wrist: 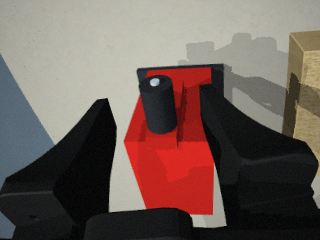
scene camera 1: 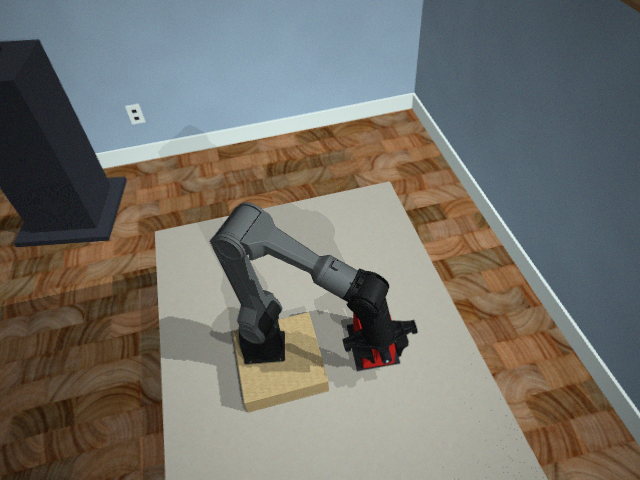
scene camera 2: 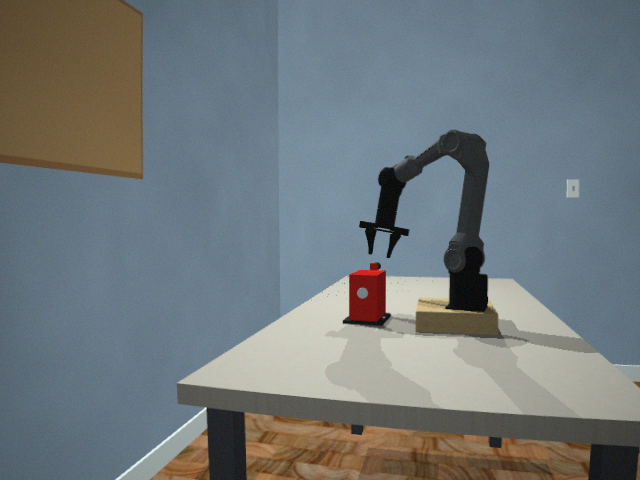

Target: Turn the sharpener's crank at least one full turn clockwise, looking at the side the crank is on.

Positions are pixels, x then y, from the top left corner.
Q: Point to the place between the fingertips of my gripper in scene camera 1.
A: At 385, 355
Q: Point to a sharpener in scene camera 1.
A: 367, 364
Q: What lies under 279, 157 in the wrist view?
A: My gripper.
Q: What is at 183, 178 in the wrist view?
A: A sharpener.
